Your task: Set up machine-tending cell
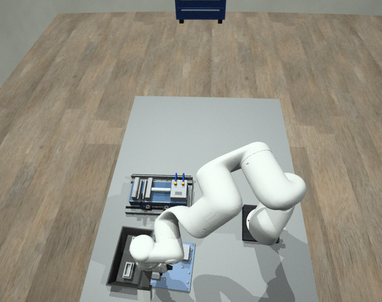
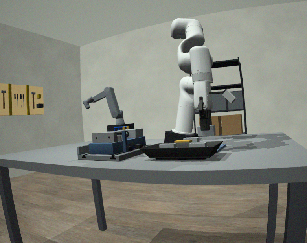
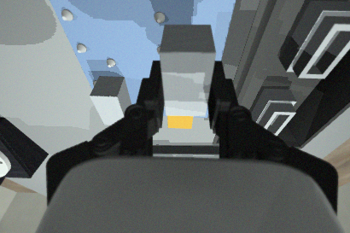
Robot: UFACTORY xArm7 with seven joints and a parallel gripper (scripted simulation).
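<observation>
Right now the fixed jaw is 320 mm to the right of my hand, 190 mm ahead of it and 20 mm below it. The rest, counted from my hand: white piston rod (340 mm to the right, 70 mm ahead, 20 mm below); brass blank (90 mm to the right, 70 mm below); vise (340 mm to the right, 90 mm ahead, 60 mm below).
</observation>
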